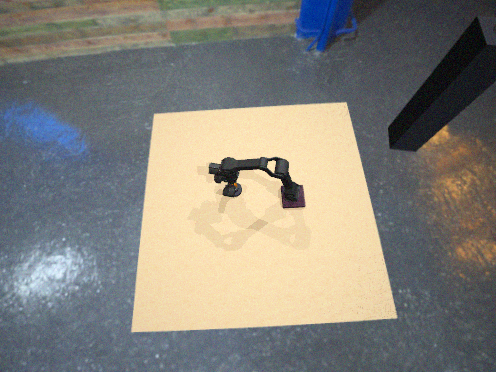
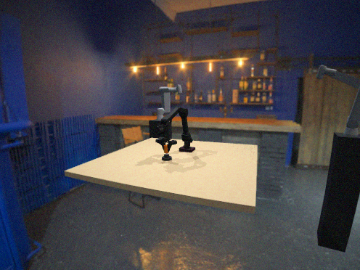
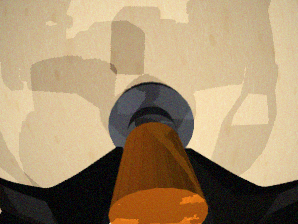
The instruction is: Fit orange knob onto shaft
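My gripper tip is now 40 mm above the round dark pedestal. From my gripper tip the other things lie so: orange knob 30 mm above.
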